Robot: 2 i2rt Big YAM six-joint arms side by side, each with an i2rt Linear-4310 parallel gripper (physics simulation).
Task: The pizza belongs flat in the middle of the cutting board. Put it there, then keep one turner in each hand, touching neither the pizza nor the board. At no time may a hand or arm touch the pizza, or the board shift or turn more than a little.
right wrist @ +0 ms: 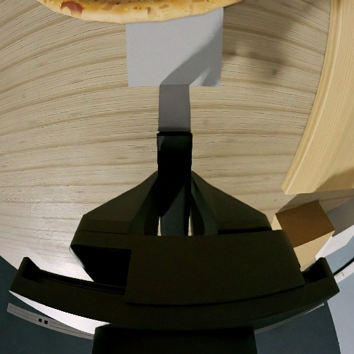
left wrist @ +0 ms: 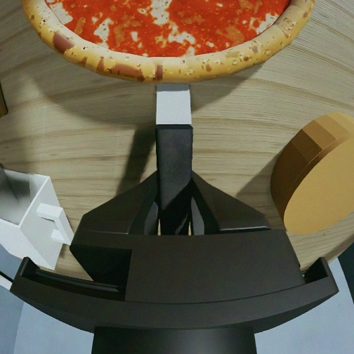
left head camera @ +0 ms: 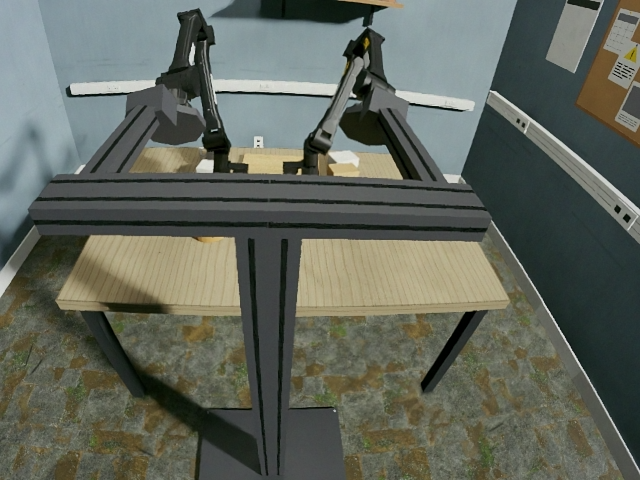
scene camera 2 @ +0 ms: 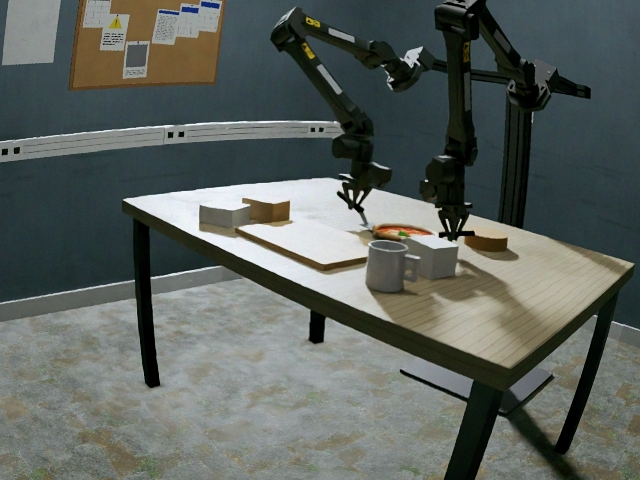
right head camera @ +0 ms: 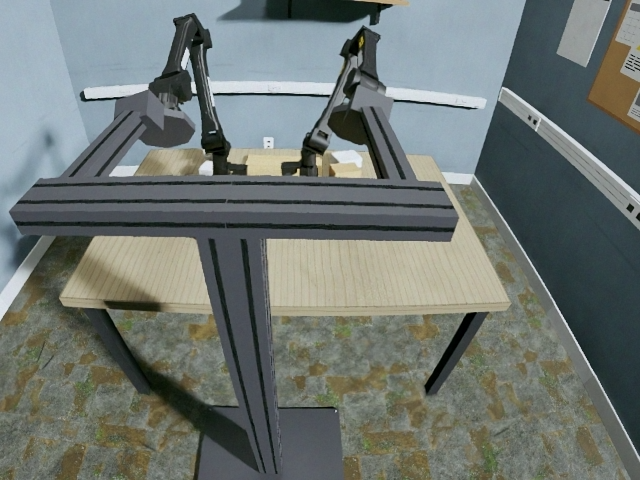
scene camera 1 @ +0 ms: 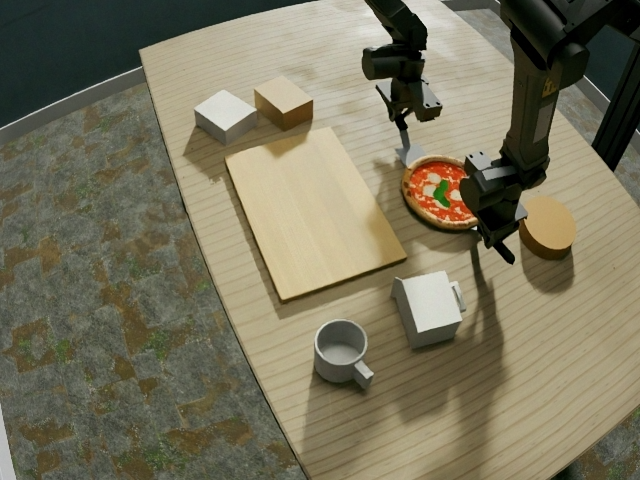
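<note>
The pizza point(scene camera 1: 431, 191) point(scene camera 2: 403, 231) point(left wrist: 175, 30) point(right wrist: 150, 11) lies on the table beside the cutting board point(scene camera 1: 315, 206) point(scene camera 2: 310, 238) point(right wrist: 342, 100), apart from it. My left gripper point(left wrist: 174, 177) point(scene camera 1: 493, 238) point(scene camera 2: 453, 227) is shut on the black handle of a turner; its grey neck point(left wrist: 173, 104) runs to the pizza's rim, and its blade is hidden beneath the pizza. My right gripper point(right wrist: 174, 177) point(scene camera 1: 402, 116) point(scene camera 2: 356, 202) is shut on the other turner; its flat grey blade point(right wrist: 175, 50) point(scene camera 1: 410, 155) reaches the crust on the opposite side, its front edge hidden at the rim. In both head cameras the beam hides the pizza.
A white jug point(scene camera 1: 431, 307) point(scene camera 2: 436, 255) and a grey mug point(scene camera 1: 338, 351) point(scene camera 2: 386, 266) stand near the board. A round tan block point(scene camera 1: 549, 224) point(left wrist: 320, 180) is close to my left gripper. A white block point(scene camera 1: 224, 116) and a tan block point(scene camera 1: 284, 100) stand beyond the board's far end.
</note>
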